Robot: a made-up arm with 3 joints. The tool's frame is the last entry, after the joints. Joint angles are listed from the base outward. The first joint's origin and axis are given. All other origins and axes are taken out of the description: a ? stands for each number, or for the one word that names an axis. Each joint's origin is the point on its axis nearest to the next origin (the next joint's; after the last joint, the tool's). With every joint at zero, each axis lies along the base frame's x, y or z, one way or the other. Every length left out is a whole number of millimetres.
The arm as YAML. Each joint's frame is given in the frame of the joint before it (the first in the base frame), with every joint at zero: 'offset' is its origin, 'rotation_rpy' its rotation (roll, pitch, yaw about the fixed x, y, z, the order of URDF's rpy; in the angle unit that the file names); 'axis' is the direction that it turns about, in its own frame. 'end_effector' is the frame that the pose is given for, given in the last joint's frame.
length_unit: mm
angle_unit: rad
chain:
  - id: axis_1
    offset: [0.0, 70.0, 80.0]
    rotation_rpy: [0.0, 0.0, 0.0]
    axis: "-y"
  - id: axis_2
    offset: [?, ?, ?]
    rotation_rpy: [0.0, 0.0, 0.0]
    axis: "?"
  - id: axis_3
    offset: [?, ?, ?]
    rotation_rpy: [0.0, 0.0, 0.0]
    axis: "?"
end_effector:
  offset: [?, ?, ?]
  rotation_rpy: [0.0, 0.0, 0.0]
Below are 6 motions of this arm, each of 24 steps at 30 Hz.
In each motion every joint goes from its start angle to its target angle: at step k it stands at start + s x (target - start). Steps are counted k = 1, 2, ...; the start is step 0. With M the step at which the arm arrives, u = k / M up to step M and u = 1 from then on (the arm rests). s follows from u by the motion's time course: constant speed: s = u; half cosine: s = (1 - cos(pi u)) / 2; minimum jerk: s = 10 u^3 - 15 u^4 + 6 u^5.
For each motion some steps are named. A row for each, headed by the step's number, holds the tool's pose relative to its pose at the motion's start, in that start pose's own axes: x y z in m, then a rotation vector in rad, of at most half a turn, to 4 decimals.
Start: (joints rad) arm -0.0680 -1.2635 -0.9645
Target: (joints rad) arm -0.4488 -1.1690 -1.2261
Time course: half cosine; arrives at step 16
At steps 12, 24:
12: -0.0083 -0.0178 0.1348 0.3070 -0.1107 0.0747
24: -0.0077 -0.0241 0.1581 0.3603 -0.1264 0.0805

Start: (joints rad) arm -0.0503 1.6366 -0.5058
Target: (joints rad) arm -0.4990 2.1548 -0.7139
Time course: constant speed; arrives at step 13
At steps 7, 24:
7: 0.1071 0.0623 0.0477 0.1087 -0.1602 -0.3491
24: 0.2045 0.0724 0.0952 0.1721 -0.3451 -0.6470

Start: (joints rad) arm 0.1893 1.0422 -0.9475
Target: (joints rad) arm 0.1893 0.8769 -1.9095
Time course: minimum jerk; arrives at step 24
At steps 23, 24:
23: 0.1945 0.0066 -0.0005 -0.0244 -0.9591 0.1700
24: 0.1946 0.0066 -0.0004 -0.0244 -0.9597 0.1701

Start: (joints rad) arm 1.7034 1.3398 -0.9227
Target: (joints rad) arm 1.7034 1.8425 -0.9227
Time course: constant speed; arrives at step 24
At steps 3, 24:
3: 0.0152 0.0086 0.0115 0.0379 0.0000 -0.0501
24: 0.1297 0.0335 0.0982 0.3035 0.0000 -0.4008

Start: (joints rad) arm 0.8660 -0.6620 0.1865
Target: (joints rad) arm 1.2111 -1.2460 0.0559
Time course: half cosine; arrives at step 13
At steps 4, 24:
4: 0.0543 -0.0080 -0.0485 -0.1157 -0.0840 -0.0704
24: 0.2565 -0.0982 -0.1631 -0.5409 -0.3285 -0.3544

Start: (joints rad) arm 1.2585 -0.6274 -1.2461
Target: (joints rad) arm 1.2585 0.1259 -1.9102
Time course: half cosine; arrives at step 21
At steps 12, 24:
12: 0.2285 -0.0311 0.0265 0.0563 -0.3987 -0.4602
24: 0.3449 -0.1257 0.0554 -0.0056 -0.6319 -0.7667

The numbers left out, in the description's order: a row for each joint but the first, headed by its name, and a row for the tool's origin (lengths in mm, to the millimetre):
axis_2: xyz -190.0 0.0 -180.0, axis +x
axis_3: xyz 0.0 300.0 70.0, axis +y
tool: xyz -90.0 0.0 -240.0

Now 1 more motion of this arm.
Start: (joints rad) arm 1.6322 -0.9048 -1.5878
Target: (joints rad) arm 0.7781 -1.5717 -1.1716
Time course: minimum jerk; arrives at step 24
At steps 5, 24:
5: -0.0201 0.0004 0.0269 0.0442 0.0600 0.0429
24: -0.1425 -0.2617 0.4183 0.6996 0.6616 0.7830

